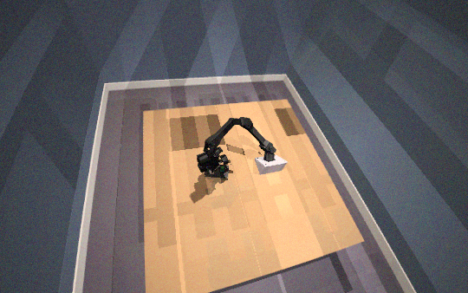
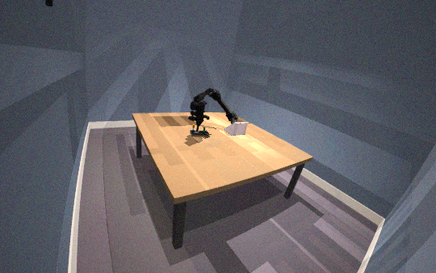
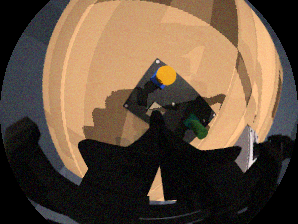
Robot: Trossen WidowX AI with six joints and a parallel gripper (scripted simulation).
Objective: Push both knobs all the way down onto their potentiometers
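My gripper tip is 70 mm past the green knob and 20 mm above it.
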